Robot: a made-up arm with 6 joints.
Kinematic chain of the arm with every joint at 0, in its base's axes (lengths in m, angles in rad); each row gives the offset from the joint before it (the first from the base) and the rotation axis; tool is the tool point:
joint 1: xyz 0 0 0.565 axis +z
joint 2: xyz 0.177 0 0 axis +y
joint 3: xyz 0 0 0.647 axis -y
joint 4: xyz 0 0 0.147 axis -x
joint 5: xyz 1.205 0 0 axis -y
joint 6: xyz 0.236 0 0 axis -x
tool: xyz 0 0 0
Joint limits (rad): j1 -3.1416..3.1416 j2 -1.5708..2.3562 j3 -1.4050..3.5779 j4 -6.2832..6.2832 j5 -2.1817..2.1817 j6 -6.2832..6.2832
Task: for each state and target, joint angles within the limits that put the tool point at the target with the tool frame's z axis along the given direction. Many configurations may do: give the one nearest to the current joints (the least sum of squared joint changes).
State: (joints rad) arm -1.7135 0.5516 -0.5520 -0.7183 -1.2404 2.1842
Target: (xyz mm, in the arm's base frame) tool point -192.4 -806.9 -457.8 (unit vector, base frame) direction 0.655 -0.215 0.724
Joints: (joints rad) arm -1.9454 1.1089 -0.3909 -0.5860 -1.0981 2.5227
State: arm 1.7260 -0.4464 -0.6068 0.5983 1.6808 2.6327
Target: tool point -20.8 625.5 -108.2 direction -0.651 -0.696 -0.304
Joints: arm 1.3011 0.3335 -1.2891 0.9703 1.2829 1.9414
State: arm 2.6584 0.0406 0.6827 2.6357 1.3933 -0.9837
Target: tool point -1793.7 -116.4 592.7 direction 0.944 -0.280 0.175
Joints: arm 3.1416 0.7312 0.4035 2.6046 1.3018 -0.1707
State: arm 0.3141 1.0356 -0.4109 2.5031 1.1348 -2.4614
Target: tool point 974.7 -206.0 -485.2 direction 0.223 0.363 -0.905
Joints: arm -0.2249 1.3877 0.0458 3.0709 1.6809 -2.7330
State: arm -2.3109 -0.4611 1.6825 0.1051 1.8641 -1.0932
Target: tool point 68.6 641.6 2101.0 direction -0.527 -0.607 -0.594
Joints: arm -1.7034 -0.1174 1.8340 -0.0784 2.0002 -0.4922
